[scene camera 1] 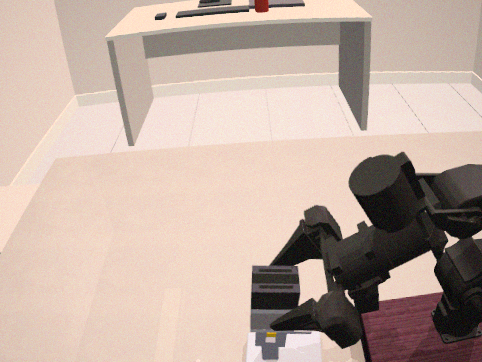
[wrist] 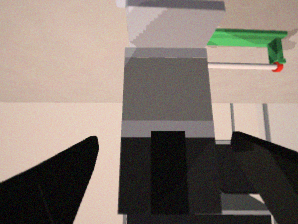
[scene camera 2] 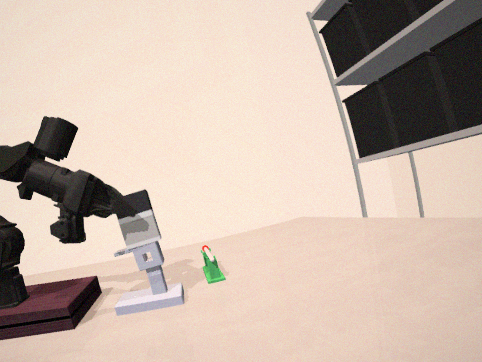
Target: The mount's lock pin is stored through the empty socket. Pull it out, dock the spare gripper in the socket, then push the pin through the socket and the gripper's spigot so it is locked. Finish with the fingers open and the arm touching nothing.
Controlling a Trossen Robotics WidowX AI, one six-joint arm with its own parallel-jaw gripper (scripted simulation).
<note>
My gripper [scene camera 1: 270,297] is open and holds nothing. Also in view: a spare gripper [scene camera 1: 275,290], a green cradle [wrist: 271,39] and a grey mount [scene camera 2: 160,295].
The spare gripper also shows in the wrist view [wrist: 168,160] and in scene camera 2 [scene camera 2: 142,229]. My gripper shows as well in the wrist view [wrist: 164,139] and in scene camera 2 [scene camera 2: 139,214].
</note>
